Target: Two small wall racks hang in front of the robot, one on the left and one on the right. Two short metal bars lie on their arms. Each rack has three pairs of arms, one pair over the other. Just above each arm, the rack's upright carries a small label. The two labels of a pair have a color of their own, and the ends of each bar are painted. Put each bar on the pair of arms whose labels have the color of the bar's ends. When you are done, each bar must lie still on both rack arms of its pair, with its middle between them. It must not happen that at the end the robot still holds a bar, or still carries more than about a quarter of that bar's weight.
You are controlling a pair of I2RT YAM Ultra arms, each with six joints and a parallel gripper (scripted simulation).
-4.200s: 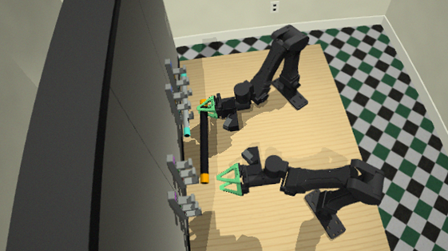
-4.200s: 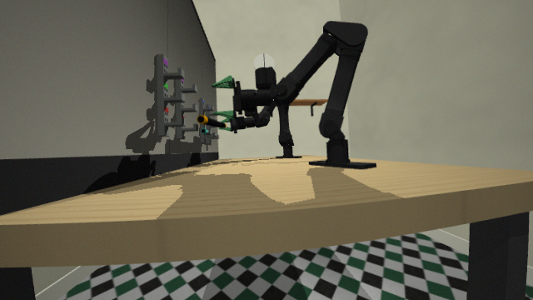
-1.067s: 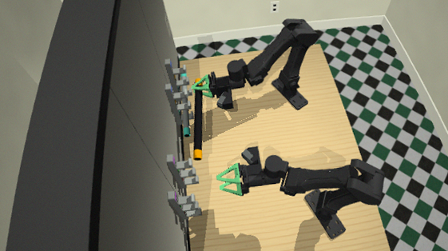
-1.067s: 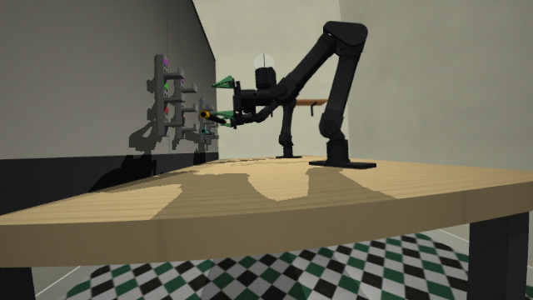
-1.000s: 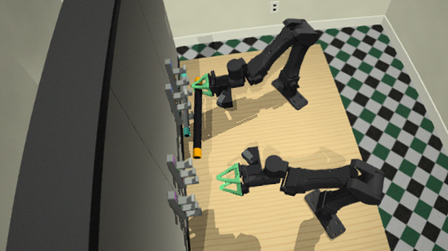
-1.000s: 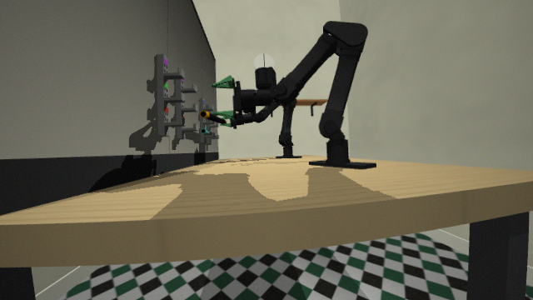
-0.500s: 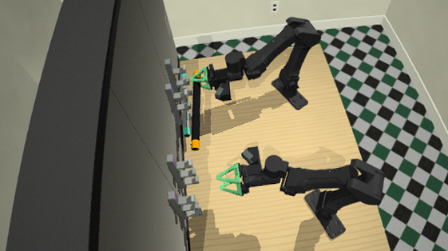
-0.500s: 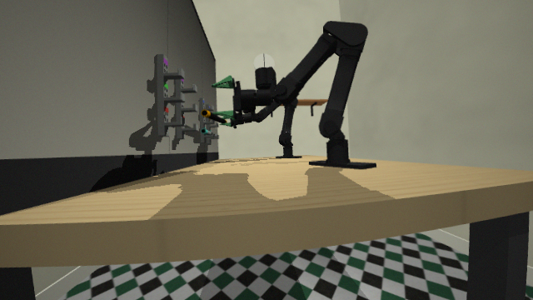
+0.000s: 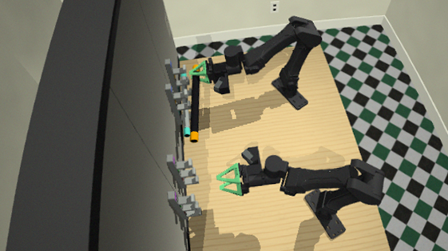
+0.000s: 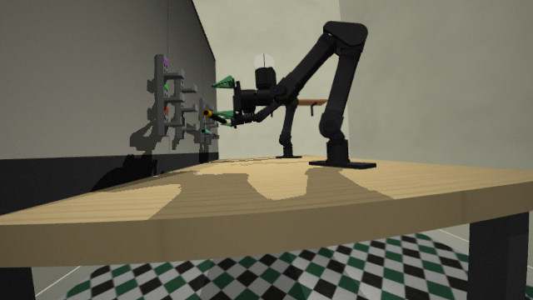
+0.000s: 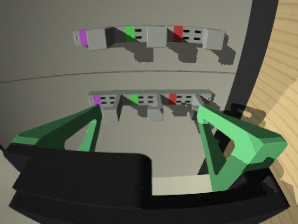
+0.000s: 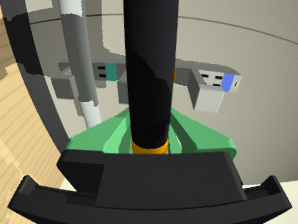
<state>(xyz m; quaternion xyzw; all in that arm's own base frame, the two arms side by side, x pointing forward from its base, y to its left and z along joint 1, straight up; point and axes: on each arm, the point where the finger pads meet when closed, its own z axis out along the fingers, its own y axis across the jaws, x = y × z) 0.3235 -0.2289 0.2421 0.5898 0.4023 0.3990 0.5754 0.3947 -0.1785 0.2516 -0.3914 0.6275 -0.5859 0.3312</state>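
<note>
The pale bar lies 90 mm below my right hand, 70 mm to the left of it and 50 mm ahead of it. The rest, counted from my right hand: black bar: 130 mm to the left.
</note>
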